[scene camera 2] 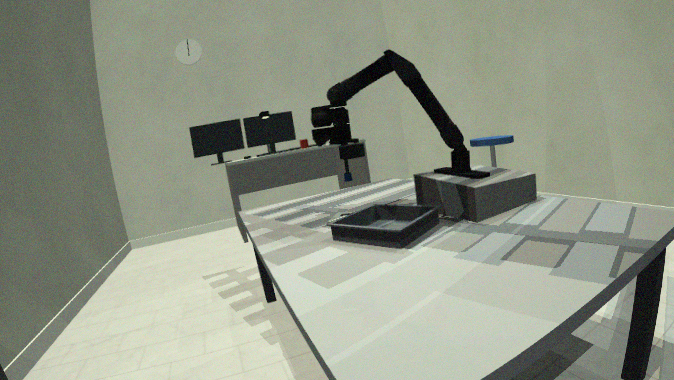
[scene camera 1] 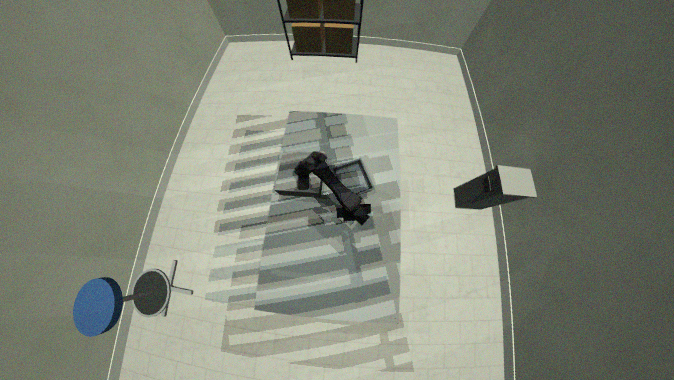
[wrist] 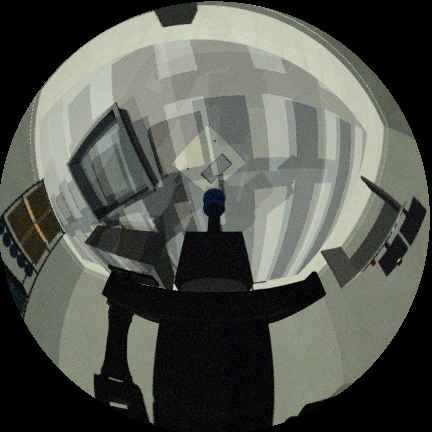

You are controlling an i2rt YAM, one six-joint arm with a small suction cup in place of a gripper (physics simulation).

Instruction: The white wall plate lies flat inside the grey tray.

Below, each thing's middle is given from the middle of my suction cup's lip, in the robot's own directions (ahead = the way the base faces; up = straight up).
I see the white wall plate [wrist: 201, 150] 30 mm ahead of my suction cup and 140 mm below it. Also, from my suction cup: grey tray [scene camera 1: 353, 175] (50 mm ahead, 270 mm to the left, 110 mm below).
